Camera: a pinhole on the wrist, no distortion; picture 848 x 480 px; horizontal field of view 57.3 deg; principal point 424.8 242.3 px. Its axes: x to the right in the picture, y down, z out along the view. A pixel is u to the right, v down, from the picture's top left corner.
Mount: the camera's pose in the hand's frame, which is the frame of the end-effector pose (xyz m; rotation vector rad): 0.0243 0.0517 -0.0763 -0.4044 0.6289 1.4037
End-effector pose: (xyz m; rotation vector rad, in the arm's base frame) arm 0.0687 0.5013 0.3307 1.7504 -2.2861 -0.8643
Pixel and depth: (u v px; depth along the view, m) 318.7 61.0 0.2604
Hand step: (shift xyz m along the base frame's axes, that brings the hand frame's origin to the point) -0.2483 -0.0375 -0.0564
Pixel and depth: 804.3 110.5 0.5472
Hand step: -0.6337 -0.0476 0.1067
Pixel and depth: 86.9 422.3 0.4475
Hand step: -0.3294 0.1851 -0.2335
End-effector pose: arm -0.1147 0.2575 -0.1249 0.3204 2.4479 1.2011
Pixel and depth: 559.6 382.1 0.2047
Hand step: 0.0135 0.1806 0.1253
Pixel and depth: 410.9 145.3 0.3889
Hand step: -0.0146 0.3762 0.0620
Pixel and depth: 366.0 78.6 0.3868
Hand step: -0.0392 0.3799 0.0308
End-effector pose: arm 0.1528 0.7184 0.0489 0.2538 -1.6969 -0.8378
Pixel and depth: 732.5 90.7 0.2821
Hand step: -0.0237 0.1700 0.2900
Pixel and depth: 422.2 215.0 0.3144
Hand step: -0.1179 0.1894 0.2094
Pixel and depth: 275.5 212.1 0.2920
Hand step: -0.1462 0.1587 0.1670
